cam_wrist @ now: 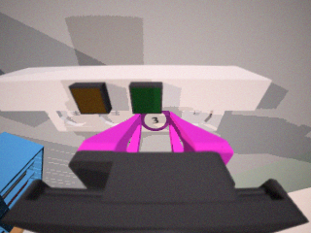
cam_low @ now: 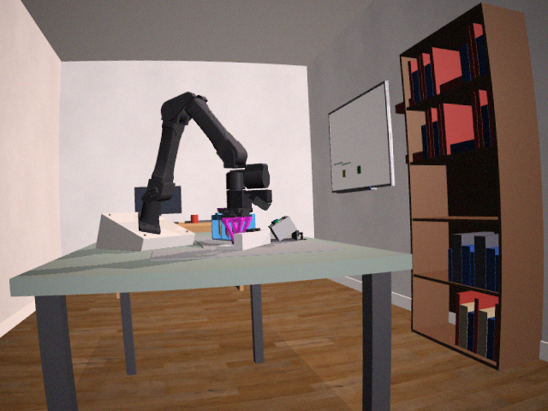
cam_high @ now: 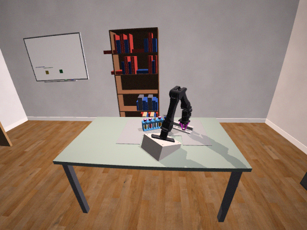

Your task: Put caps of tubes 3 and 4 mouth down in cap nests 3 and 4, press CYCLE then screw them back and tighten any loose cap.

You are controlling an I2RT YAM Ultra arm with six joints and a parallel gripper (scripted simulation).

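My gripper is now 100 mm short of the purple cap, 230 mm to the right of it and 90 mm below it. The rest, counted from my hand: grey key desk 200 mm ahead, 140 mm to the left, 30 mm above; then blue cycle key 190 mm ahead, 160 mm to the left, 40 mm above; then green ready key 180 mm ahead, 120 mm to the left, 40 mm above.
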